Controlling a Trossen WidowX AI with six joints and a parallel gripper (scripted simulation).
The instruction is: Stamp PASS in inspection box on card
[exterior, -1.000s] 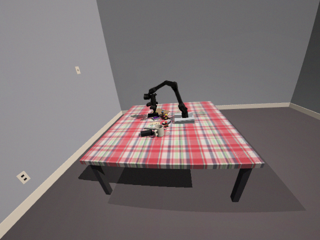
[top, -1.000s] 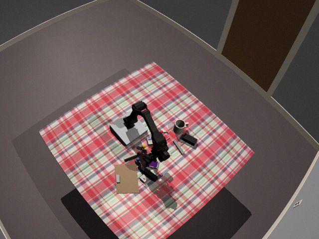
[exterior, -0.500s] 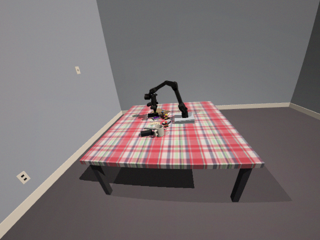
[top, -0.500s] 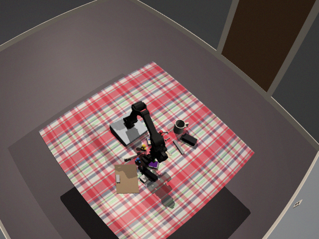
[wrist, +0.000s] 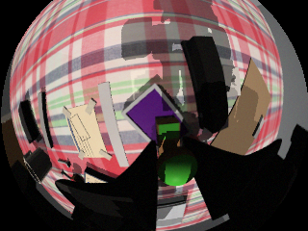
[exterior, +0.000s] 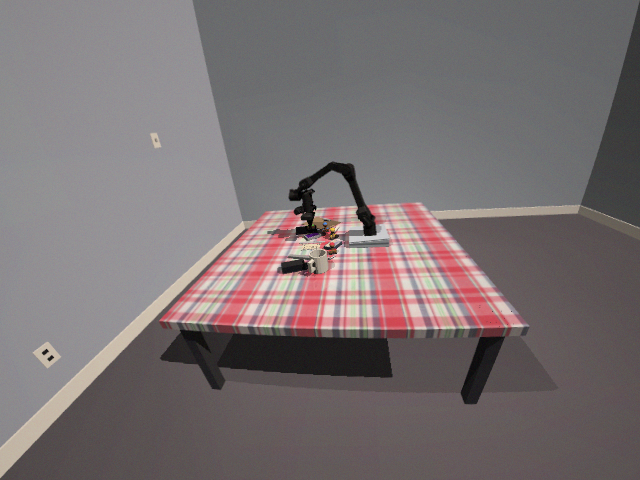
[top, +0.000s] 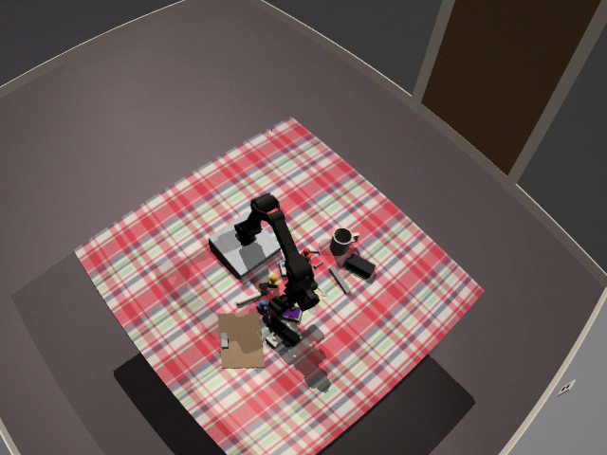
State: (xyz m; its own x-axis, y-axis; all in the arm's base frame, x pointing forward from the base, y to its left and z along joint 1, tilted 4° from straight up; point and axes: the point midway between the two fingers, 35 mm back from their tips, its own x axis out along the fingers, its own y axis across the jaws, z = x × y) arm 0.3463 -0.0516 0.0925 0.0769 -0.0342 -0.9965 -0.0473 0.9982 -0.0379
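Right now the purple ink pad is 70 mm below my gripper tip. The rest, counted from my gripper tip: blue-knobbed stamp 70 mm behind, 70 mm to the right, 60 mm below; then green-knobbed PASS stamp right at my gripper tip; then black bar 50 mm ahead, 70 mm to the right, 60 mm below.
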